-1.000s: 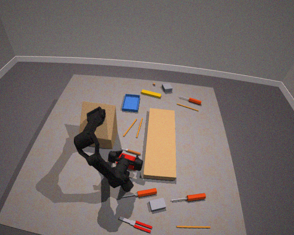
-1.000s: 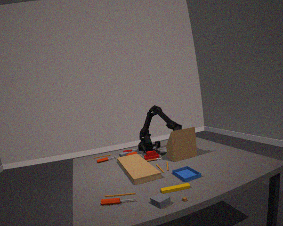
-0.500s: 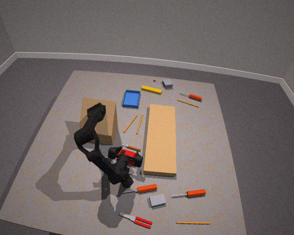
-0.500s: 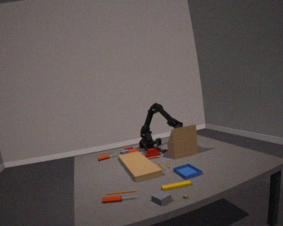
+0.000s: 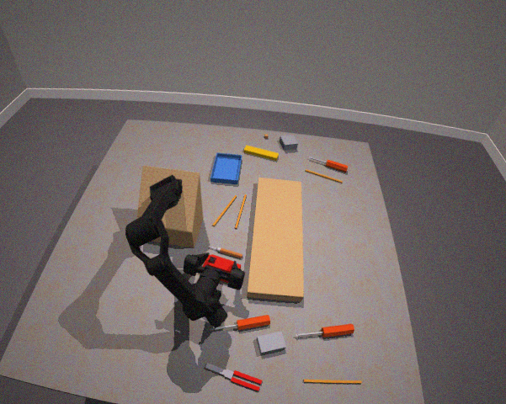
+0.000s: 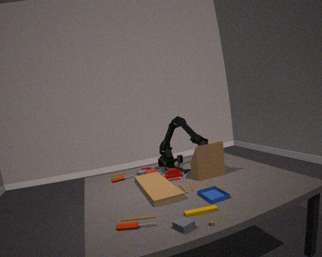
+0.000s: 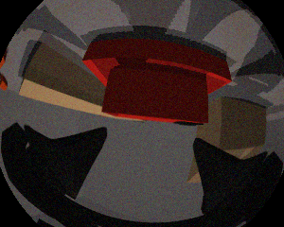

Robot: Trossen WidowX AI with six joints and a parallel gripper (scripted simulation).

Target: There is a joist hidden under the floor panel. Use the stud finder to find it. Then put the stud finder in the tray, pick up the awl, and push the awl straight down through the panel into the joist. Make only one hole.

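Now: the red stud finder 30 mm below my gripper tip, 20 mm behind it and 10 mm to the right of it. Round my gripper tip: awl: 70 mm to the left, 70 mm below, 10 mm behind; then blue tray: 490 mm to the left, 60 mm below, 50 mm behind; then yellow bar: 620 mm to the left, 90 mm ahead, 70 mm below.
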